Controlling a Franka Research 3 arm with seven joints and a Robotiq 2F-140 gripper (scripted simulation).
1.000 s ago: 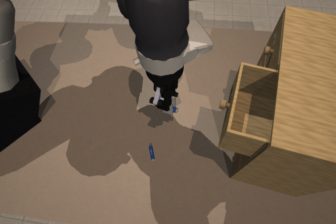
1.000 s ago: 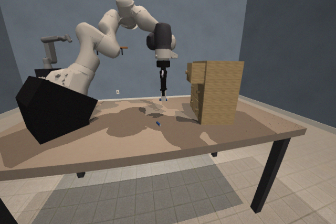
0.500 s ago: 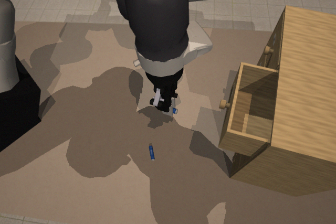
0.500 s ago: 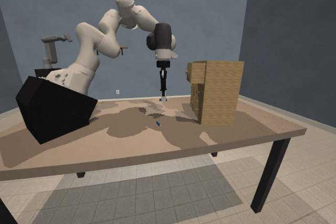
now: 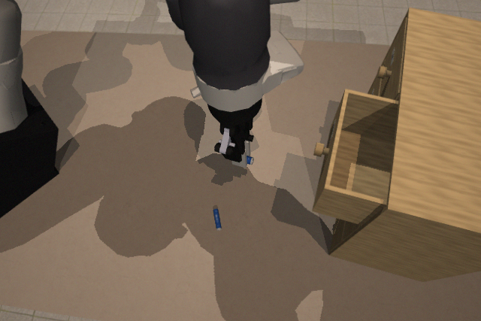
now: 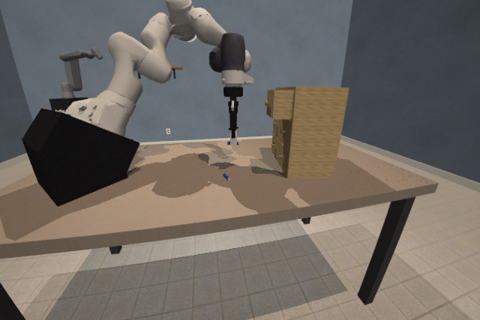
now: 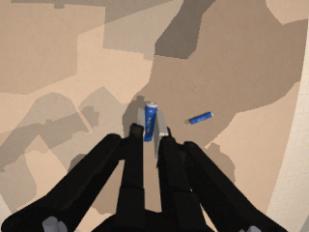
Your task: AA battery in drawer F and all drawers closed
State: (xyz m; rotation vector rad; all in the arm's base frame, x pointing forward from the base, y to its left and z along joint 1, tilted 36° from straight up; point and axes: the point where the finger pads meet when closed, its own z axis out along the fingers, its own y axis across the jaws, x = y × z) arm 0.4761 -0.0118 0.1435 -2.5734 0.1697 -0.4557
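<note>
The drawer is 220 mm ahead of my hand, 30 mm to the right of it and 120 mm above it.
</note>
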